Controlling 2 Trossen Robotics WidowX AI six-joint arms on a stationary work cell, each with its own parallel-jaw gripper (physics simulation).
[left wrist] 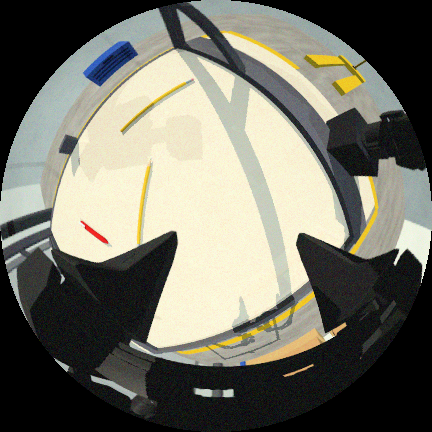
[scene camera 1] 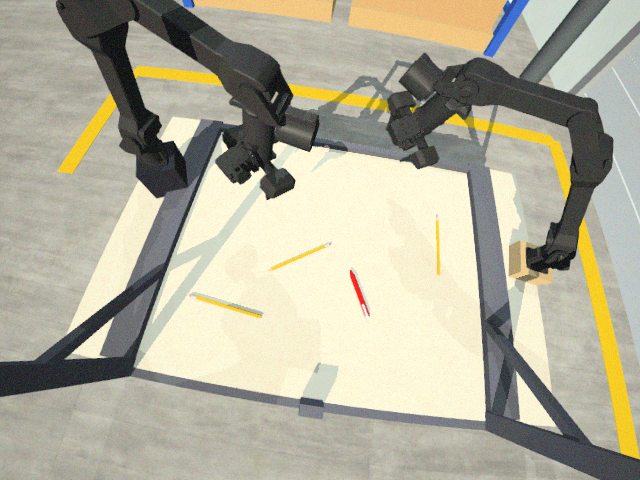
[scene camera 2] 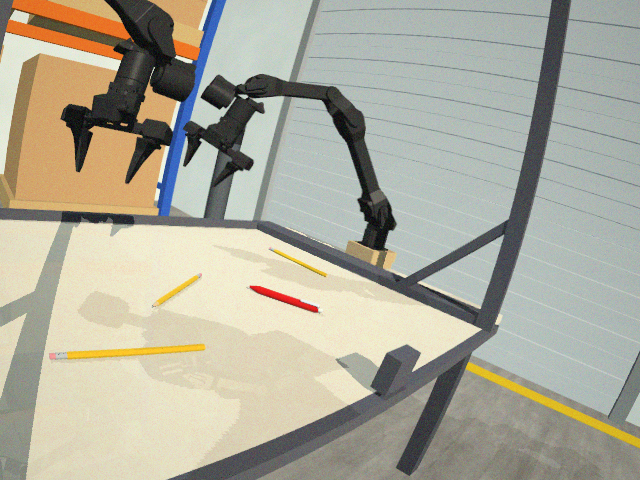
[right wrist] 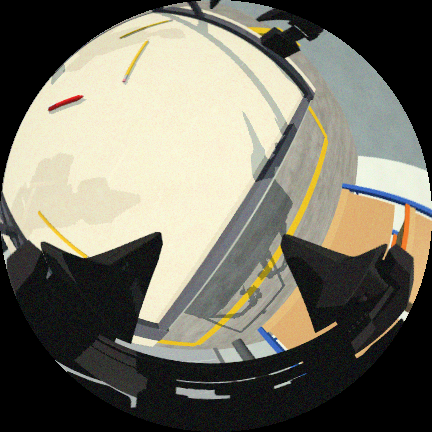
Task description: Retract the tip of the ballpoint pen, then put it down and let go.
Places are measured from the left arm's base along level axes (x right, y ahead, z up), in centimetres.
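Pixels of known places: left gripper, fingertip midpoint: (left wrist: 240, 238) (scene camera 1: 257, 185) (scene camera 2: 101, 177); right gripper, fingertip midpoint: (scene camera 1: 394, 145) (scene camera 2: 198, 176) (right wrist: 224, 240); left arm's base, origin of the base link: (left wrist: 368, 140) (scene camera 1: 155, 157); right arm's base, origin of the base link: (scene camera 1: 536, 260) (scene camera 2: 372, 246).
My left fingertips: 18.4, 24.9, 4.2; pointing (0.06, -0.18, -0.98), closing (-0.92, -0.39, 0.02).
Note:
For each thing: its top centre in the pictures, then the offset to it from my left fingertips, as dx, dy, dz. Level surfaces: height alone.
- red ballpoint pen, middle of its top: (scene camera 2: 285, 293) (scene camera 1: 359, 292) (left wrist: 89, 232) +28.2, +18.6, -13.2
- cream table top, its level: dz -14.8
- small dark block, middle of its top: (scene camera 2: 403, 351) (scene camera 1: 311, 410) (left wrist: 61, 143) +49.1, +0.0, -9.1
A red ballpoint pen (scene camera 1: 357, 289) (scene camera 2: 284, 298) (left wrist: 95, 232) (right wrist: 66, 103) lies flat on the cream table top (scene camera 1: 392, 361) (scene camera 2: 93, 423). In scene camera 2 its pointed end, with a small pale tip, faces left and its end with white parts faces right. My left gripper (scene camera 2: 102, 176) (left wrist: 240, 238) is wide open and empty, high above the table's far edge. My right gripper (scene camera 2: 200, 175) (right wrist: 224, 240) is also wide open and empty, raised over the far side. Both are well apart from the pen.
Three yellow pencils lie around the pen: one in the middle (scene camera 1: 299, 256) (scene camera 2: 178, 290), one at the lower left (scene camera 1: 227, 305) (scene camera 2: 129, 351), one at the right (scene camera 1: 437, 245) (scene camera 2: 298, 262). A dark frame (scene camera 1: 361, 411) borders the table, with a small dark block (scene camera 2: 395, 369) at the near edge.

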